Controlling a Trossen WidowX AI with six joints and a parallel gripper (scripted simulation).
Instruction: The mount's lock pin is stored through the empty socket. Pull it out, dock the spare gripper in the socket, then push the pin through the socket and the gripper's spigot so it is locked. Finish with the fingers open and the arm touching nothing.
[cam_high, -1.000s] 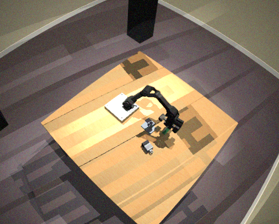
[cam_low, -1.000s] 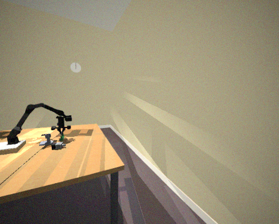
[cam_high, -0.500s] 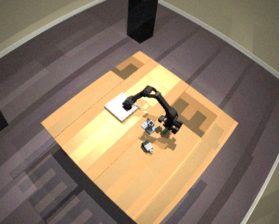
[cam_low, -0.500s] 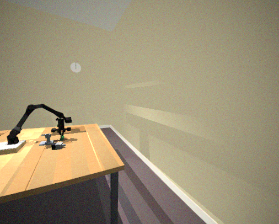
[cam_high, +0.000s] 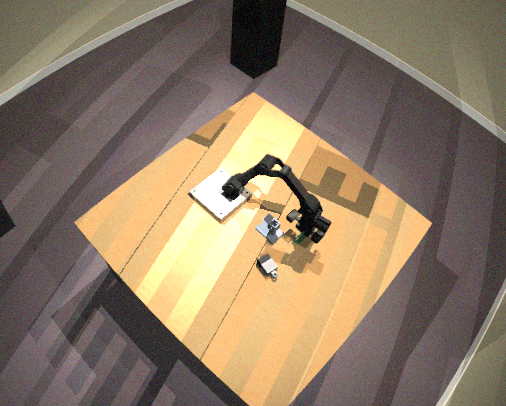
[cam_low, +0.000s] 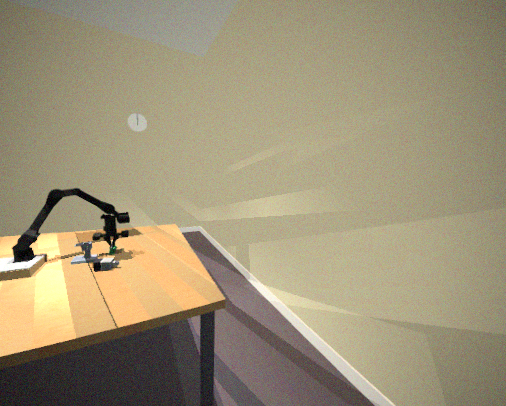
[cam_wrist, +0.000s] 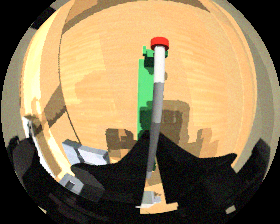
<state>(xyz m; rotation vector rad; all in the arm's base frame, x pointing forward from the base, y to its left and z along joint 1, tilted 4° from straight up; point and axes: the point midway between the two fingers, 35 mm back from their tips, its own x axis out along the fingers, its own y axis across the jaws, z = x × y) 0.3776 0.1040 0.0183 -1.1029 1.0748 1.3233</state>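
Right now the green strip is 20 mm to the left of my gripper tip. From my gripper tip the other things lie so: spare gripper 240 mm to the right, 10 mm ahead; then grey mount 120 mm behind, 90 mm to the right, 30 mm above.
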